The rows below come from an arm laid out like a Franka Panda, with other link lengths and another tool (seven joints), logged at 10 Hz.
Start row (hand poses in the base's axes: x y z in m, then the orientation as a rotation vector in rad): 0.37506 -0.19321 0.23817 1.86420 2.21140 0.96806
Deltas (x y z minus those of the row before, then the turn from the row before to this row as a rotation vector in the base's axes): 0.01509 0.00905 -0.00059 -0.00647 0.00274 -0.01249; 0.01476 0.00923 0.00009 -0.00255 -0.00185 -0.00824; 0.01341 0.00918 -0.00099 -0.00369 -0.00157 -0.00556; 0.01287 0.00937 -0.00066 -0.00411 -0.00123 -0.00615; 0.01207 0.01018 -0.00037 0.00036 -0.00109 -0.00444; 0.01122 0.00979 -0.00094 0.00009 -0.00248 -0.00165; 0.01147 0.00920 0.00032 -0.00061 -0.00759 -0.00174; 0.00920 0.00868 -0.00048 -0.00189 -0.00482 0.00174
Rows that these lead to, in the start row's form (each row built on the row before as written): 0.39015 -0.18416 0.23758 1.87545 2.19905 0.95573; 0.40491 -0.17493 0.23767 1.88028 2.18873 0.95245; 0.41832 -0.16575 0.23668 1.88237 2.18171 0.94796; 0.43119 -0.15638 0.23602 1.88509 2.17423 0.94260; 0.44326 -0.14620 0.23565 1.88832 2.16851 0.94308; 0.45448 -0.13641 0.23471 1.88767 2.16523 0.94474; 0.46595 -0.12721 0.23503 1.88230 2.15905 0.94926; 0.47515 -0.11853 0.23455 1.87565 2.15848 0.95075
